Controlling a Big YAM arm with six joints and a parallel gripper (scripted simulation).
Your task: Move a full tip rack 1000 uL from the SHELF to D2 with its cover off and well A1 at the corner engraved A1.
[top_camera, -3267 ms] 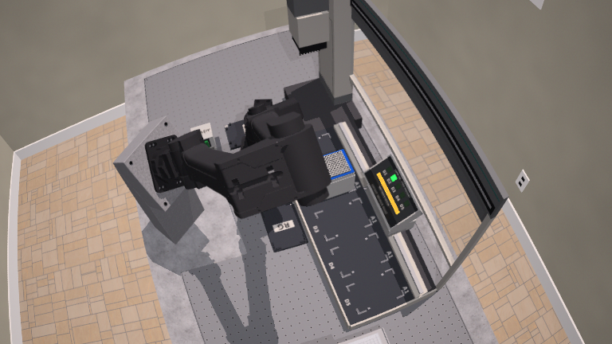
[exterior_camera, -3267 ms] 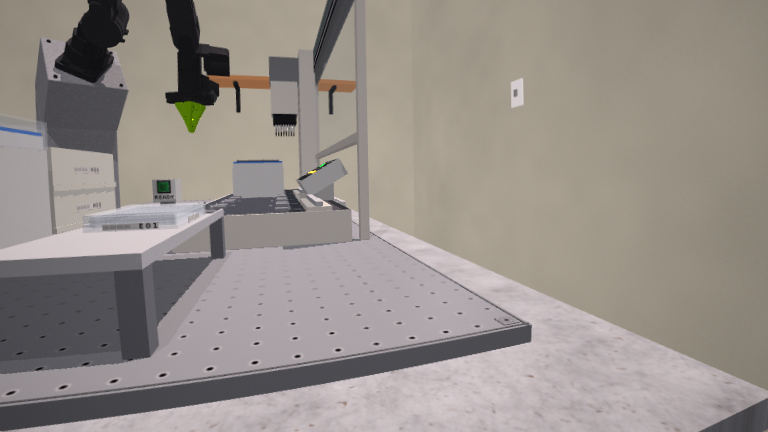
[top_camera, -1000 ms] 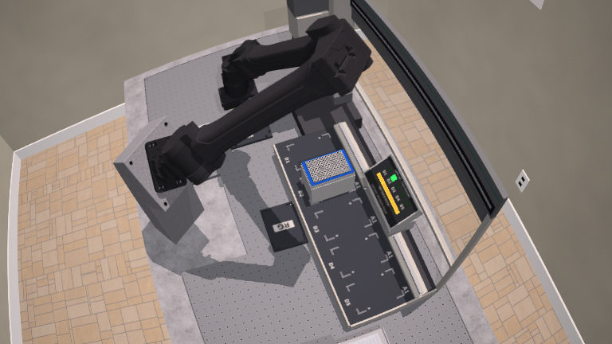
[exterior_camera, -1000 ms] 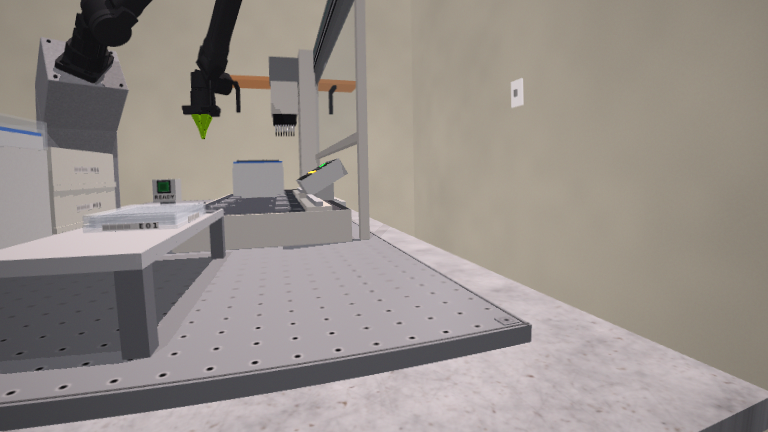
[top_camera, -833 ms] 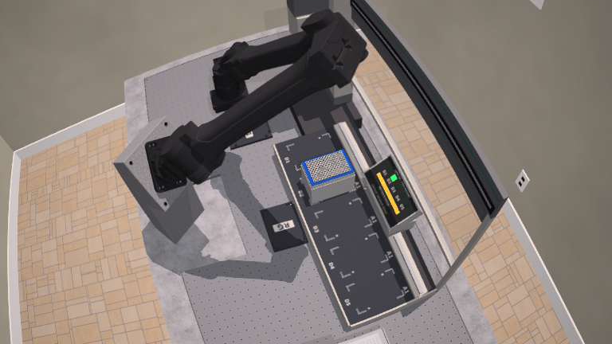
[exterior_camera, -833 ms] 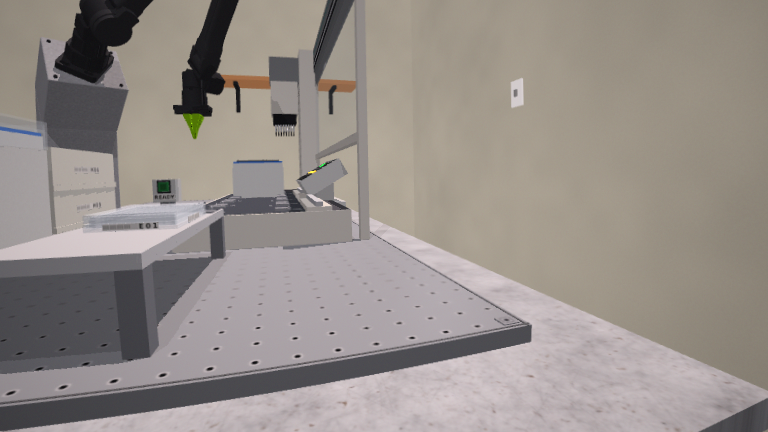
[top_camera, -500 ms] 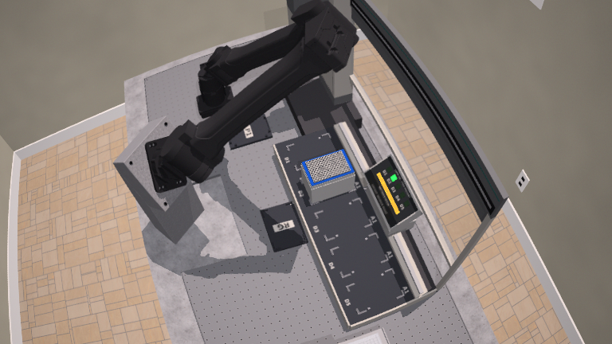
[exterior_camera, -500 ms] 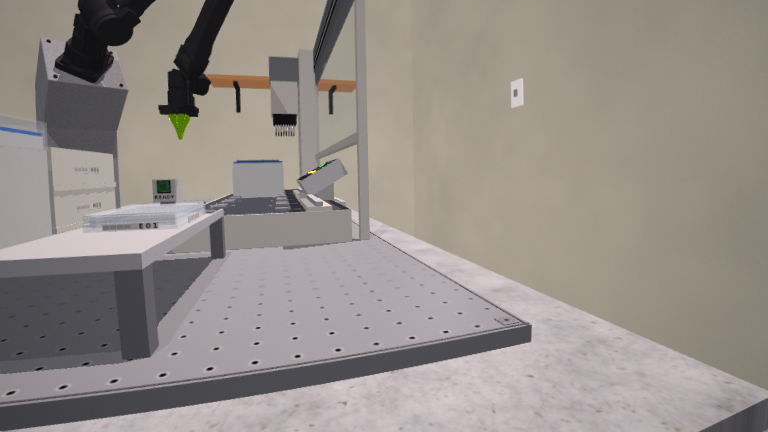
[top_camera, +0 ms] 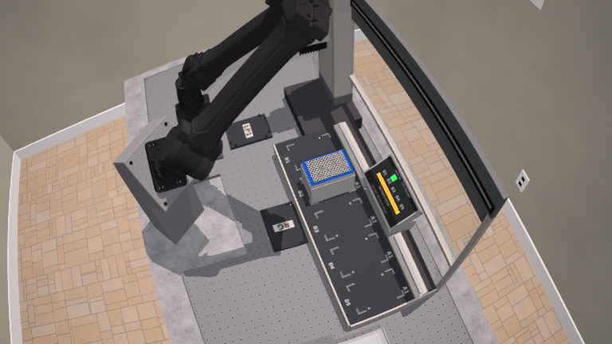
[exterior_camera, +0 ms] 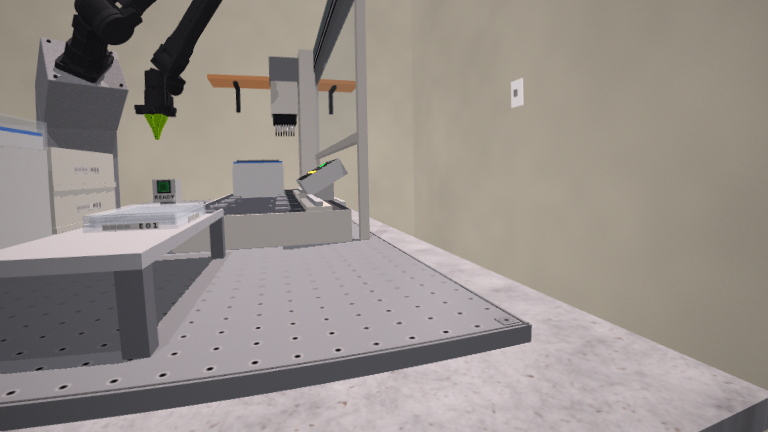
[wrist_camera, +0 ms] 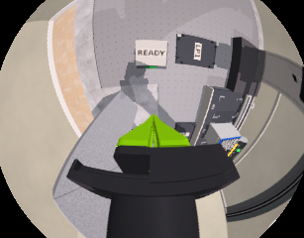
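The ready key lies 150 mm below my hand, 60 mm to the left of it and 10 mm ahead of it. Also, from my hand: gantry column (500 mm ahead, 40 mm above, 10 mm to the left); then pipetting head (410 mm ahead, 150 mm above, 40 mm to the left); then regrip nest (290 mm to the right, 230 mm below, 70 mm ahead).
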